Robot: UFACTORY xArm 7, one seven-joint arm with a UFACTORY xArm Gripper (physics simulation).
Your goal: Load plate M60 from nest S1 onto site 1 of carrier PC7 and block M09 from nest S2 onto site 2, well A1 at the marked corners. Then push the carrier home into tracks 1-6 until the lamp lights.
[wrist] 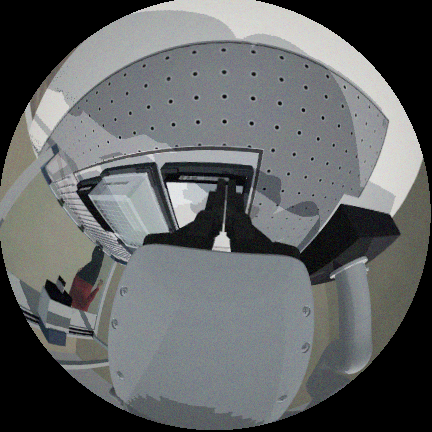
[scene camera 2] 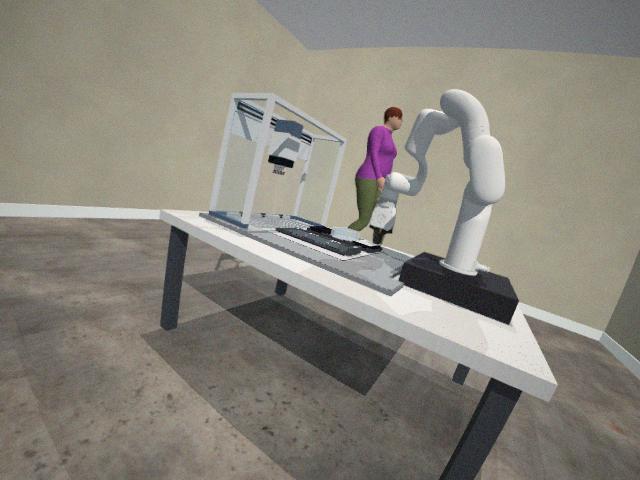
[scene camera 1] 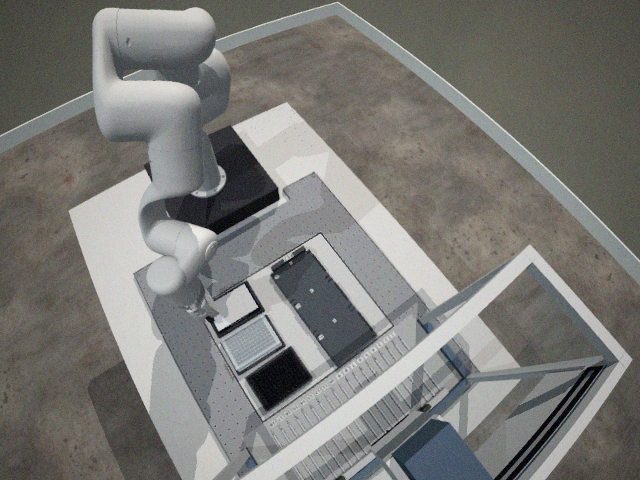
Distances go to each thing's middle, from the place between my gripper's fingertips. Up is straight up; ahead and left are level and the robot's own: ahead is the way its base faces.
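From my hand: white well plate (scene camera 1: 247,345), 30 mm to the left of it, 140 mm ahead of it; dark carrier (scene camera 1: 341,330), 10 mm below it, 180 mm ahead of it, 240 mm to the left of it.
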